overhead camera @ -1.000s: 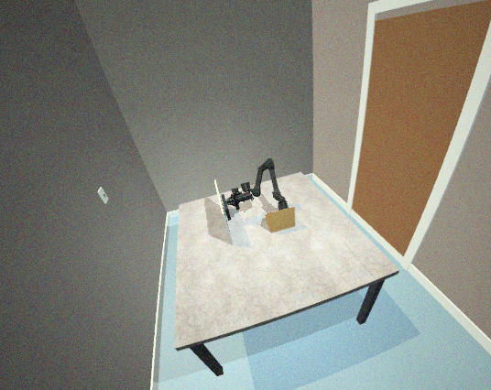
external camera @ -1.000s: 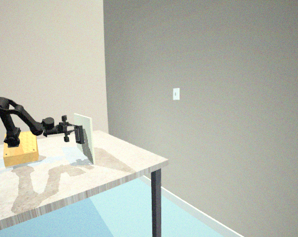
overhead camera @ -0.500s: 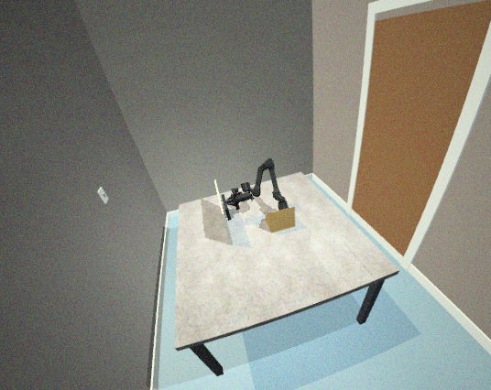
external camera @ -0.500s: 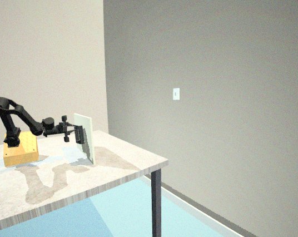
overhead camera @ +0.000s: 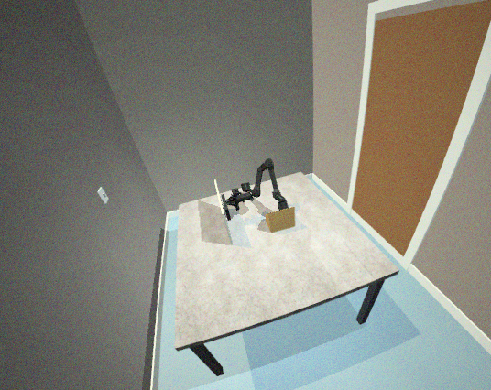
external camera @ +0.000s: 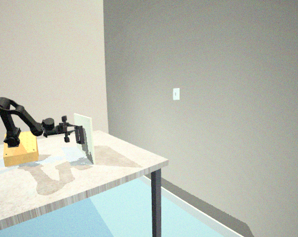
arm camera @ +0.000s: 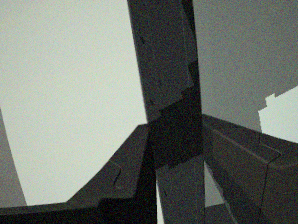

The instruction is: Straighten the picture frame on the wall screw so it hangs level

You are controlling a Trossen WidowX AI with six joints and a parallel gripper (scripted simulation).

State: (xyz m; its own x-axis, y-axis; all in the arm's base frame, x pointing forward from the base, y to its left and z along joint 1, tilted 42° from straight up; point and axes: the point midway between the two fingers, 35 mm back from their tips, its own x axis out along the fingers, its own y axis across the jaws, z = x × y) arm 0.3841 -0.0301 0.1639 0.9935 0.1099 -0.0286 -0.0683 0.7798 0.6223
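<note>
My gripper tip is now 5 cm above the picture frame, 1 cm to the left of it and 1 cm short of it. From my gripper tip the other things lie so: wall panel (6 cm below, 2 cm ahead, 1 cm to the left).
</note>
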